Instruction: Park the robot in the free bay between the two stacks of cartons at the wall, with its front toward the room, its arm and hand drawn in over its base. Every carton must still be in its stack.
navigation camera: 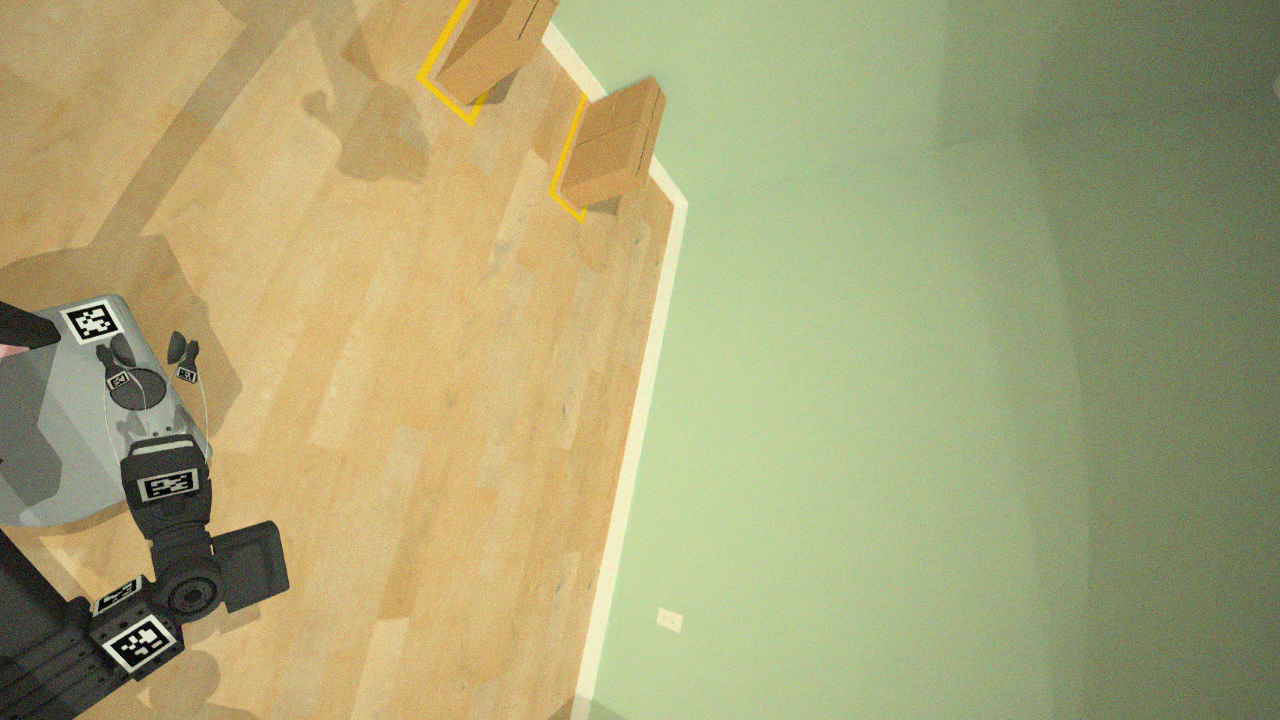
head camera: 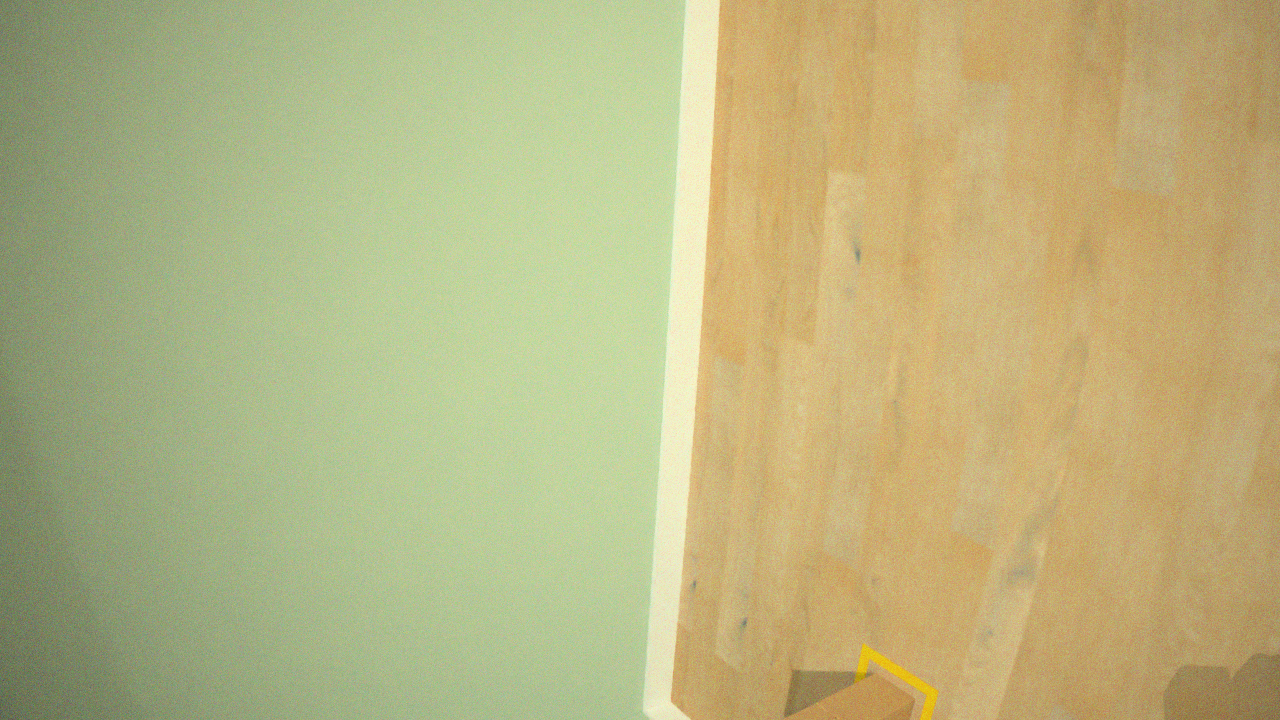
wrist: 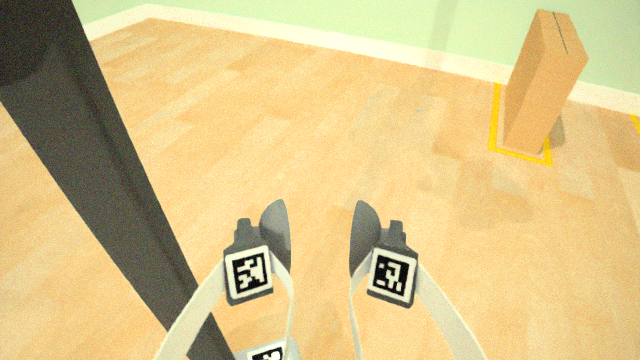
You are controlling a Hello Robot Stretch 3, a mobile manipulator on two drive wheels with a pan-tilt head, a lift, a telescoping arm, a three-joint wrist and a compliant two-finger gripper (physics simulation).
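Pixels of known places: gripper, fingertip midpoint: (navigation camera: 148,334); robot's base, link origin: (navigation camera: 138,386).
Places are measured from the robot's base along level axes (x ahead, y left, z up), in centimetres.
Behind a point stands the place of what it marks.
Note:
Two carton stacks stand upright at the green wall in the navigation camera view: one stack (navigation camera: 496,53) @[x 99.9, y 60.1, z 27.0 cm] is cut off by the top edge, the other stack (navigation camera: 613,147) @[x 149.6, y 32.8, z 25.4 cm] is nearer the room corner. The bay (navigation camera: 528,125) is the floor between them. Part of a carton (head camera: 863,702) @[x 144.0, y 18.3, z 10.0 cm] shows at the bottom of the head view. One stack (wrist: 542,85) shows at the upper right in the wrist view; which one I cannot tell. My gripper (navigation camera: 149,349) @[x 5.1, y 6.8, z 55.4 cm] (wrist: 319,225) @[x 5.1, y 6.8, z 55.4 cm] is open and empty, its fingers over my grey base (navigation camera: 53,402) @[x -9.7, y 2.6, z 16.0 cm], away from the stacks.
Yellow floor lines (head camera: 899,669) @[x 140.8, y 15.2, z 0.2 cm] (navigation camera: 556,170) @[x 141.5, y 31.1, z 0.0 cm] (wrist: 495,120) run beside the stacks. A white baseboard (head camera: 689,268) @[x 148.7, y -87.8, z 4.7 cm] (navigation camera: 631,447) @[x 135.7, y -101.8, z 3.6 cm] (wrist: 350,46) edges the wall. The dark mast (wrist: 115,175) crosses the left of the wrist view. My arm (navigation camera: 53,662) @[x -9.4, y -12.2, z 80.5 cm] is at lower left in the navigation view.

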